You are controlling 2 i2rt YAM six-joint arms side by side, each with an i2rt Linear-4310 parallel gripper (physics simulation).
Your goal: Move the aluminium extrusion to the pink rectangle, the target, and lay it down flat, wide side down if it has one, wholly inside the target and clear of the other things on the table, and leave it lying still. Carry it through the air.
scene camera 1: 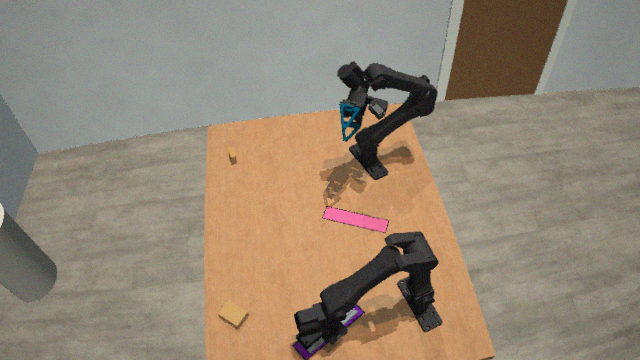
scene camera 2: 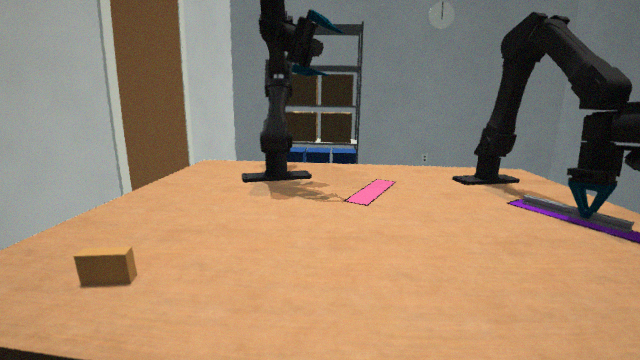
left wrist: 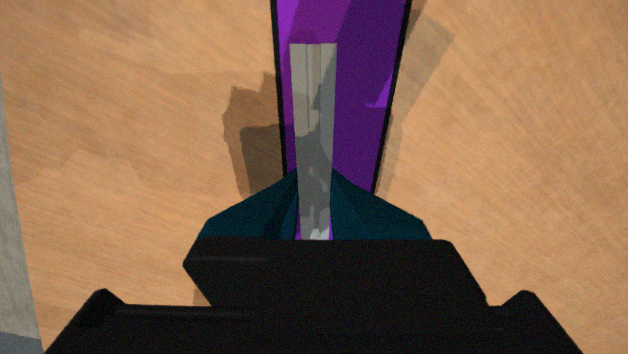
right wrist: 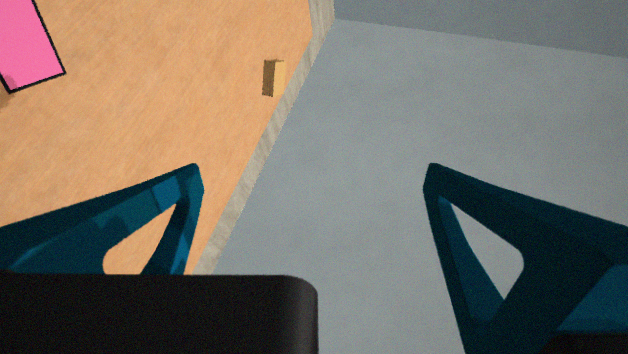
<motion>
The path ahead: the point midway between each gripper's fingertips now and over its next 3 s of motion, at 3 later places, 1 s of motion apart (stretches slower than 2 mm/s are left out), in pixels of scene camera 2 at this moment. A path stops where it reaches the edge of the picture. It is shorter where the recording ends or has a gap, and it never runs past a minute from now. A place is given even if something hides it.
My left gripper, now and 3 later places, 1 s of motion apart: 586, 217; 603, 130; 494, 122; 363, 119
My right gripper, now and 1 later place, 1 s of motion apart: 334, 54; 268, 28
</motion>
